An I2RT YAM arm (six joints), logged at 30 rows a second.
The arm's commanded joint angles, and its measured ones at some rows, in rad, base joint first. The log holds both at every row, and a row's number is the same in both.
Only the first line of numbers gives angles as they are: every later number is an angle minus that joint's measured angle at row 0.
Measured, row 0: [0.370, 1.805, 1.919, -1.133, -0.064, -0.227]
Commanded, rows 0 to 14: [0.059, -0.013, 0.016, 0.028, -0.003, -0.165]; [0.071, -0.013, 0.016, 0.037, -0.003, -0.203]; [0.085, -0.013, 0.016, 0.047, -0.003, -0.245]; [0.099, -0.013, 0.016, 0.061, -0.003, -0.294]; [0.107, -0.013, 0.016, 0.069, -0.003, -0.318]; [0.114, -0.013, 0.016, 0.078, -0.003, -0.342]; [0.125, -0.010, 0.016, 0.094, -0.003, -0.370]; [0.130, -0.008, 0.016, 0.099, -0.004, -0.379]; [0.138, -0.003, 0.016, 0.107, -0.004, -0.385]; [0.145, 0.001, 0.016, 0.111, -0.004, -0.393]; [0.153, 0.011, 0.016, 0.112, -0.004, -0.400]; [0.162, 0.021, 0.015, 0.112, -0.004, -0.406]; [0.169, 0.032, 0.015, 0.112, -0.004, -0.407]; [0.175, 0.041, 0.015, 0.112, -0.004, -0.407]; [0.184, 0.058, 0.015, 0.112, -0.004, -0.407]
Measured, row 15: [0.157, 0.017, 0.000, 0.106, 0.001, -0.361]
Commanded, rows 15 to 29: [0.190, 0.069, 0.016, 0.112, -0.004, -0.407]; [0.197, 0.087, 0.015, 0.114, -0.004, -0.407]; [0.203, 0.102, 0.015, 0.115, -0.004, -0.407]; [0.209, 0.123, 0.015, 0.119, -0.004, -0.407]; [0.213, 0.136, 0.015, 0.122, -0.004, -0.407]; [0.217, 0.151, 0.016, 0.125, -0.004, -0.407]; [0.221, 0.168, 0.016, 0.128, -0.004, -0.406]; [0.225, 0.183, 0.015, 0.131, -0.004, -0.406]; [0.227, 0.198, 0.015, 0.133, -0.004, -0.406]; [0.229, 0.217, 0.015, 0.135, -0.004, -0.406]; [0.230, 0.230, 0.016, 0.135, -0.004, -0.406]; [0.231, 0.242, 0.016, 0.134, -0.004, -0.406]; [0.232, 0.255, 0.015, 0.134, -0.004, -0.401]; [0.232, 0.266, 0.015, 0.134, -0.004, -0.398]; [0.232, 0.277, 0.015, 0.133, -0.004, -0.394]
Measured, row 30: [0.223, 0.258, 0.000, 0.129, 0.000, -0.388]
